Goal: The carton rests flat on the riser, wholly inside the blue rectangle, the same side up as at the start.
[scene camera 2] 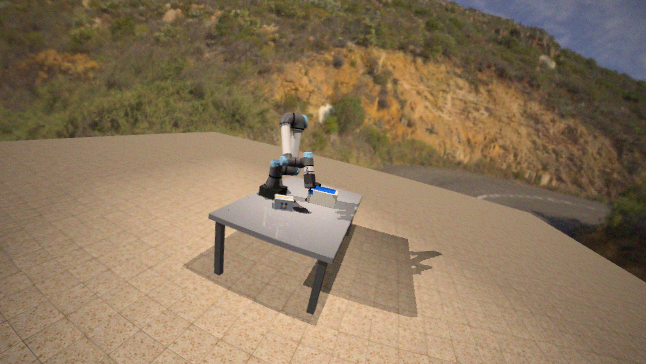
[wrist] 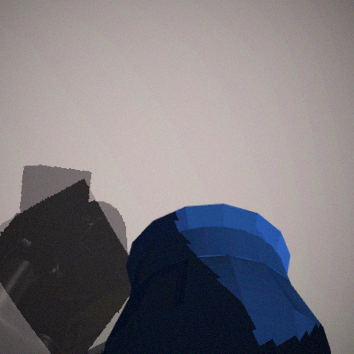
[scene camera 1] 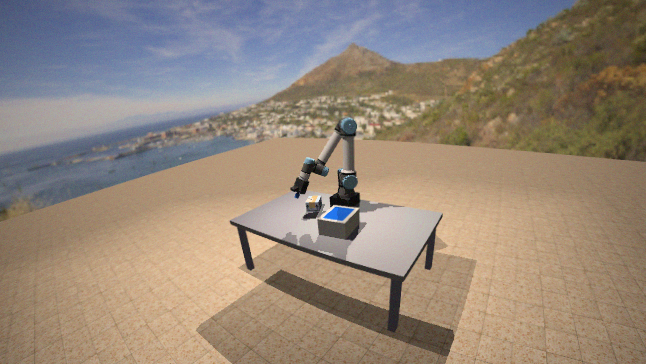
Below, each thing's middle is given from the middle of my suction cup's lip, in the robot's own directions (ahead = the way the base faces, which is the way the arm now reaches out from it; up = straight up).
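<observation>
Position of my suction cup relative to the riser (scene camera 1: 339, 221): 390 mm to the right of it, 30 mm past it, 120 mm above it.
</observation>
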